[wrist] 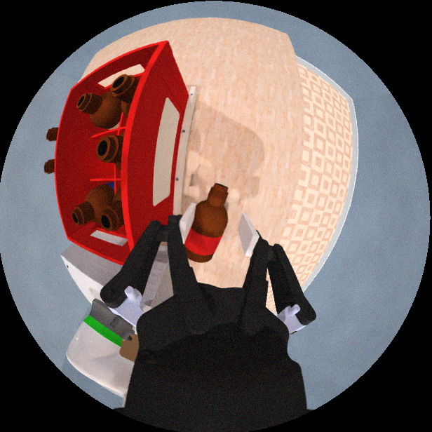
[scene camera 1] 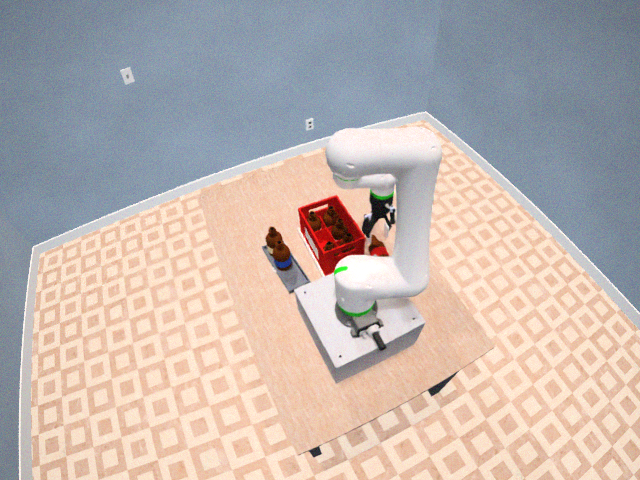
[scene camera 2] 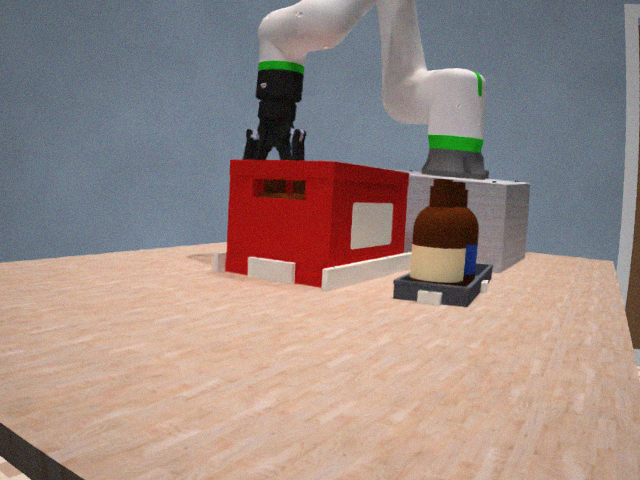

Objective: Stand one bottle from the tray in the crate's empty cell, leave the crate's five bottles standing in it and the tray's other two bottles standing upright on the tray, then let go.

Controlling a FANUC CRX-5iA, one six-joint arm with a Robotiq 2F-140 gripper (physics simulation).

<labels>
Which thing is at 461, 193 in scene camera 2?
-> A blue-labelled bottle.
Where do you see a blue-labelled bottle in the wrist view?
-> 98, 197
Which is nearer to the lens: the cream-labelled bottle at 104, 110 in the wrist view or the red-labelled bottle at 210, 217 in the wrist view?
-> The red-labelled bottle.
</labels>
